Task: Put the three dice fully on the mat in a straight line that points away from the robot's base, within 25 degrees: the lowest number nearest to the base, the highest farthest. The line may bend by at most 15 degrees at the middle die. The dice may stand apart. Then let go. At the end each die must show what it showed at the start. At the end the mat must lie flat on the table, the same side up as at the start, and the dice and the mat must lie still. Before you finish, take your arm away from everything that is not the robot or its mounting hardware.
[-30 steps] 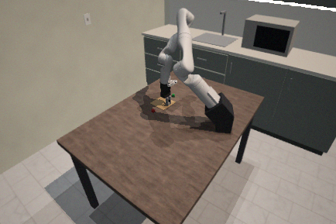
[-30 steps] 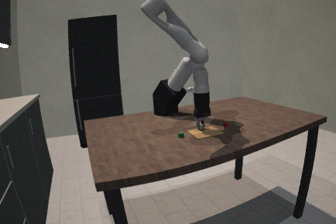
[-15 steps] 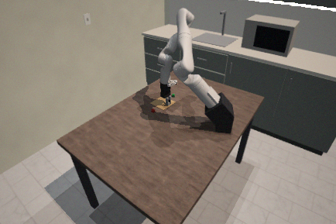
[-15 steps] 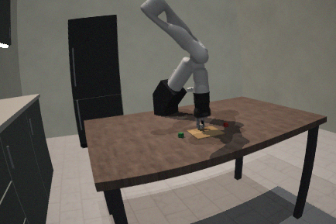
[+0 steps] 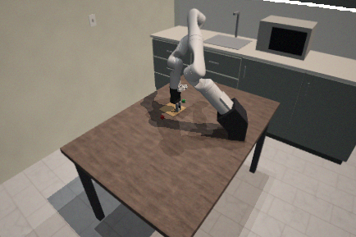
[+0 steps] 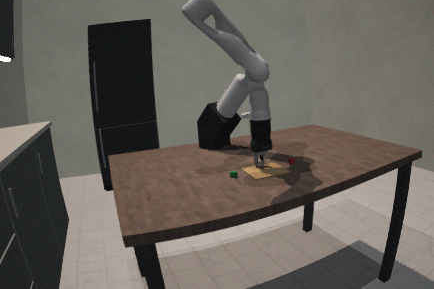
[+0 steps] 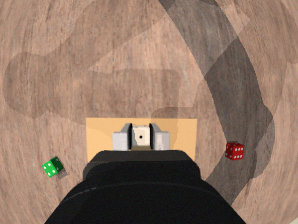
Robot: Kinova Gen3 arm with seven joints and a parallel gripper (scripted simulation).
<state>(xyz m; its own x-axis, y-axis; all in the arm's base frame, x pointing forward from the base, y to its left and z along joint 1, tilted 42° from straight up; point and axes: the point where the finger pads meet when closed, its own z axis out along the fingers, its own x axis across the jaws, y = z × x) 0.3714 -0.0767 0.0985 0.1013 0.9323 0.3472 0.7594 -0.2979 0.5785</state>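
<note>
My gripper is now 1 cm above the white die. Round my hand: red die: 13 cm to the left, 5 cm ahead, 2 cm below; green die: 13 cm to the right, 3 cm ahead, 2 cm below; tan mat: 5 cm ahead, 3 cm below, 1 cm to the right.
</note>
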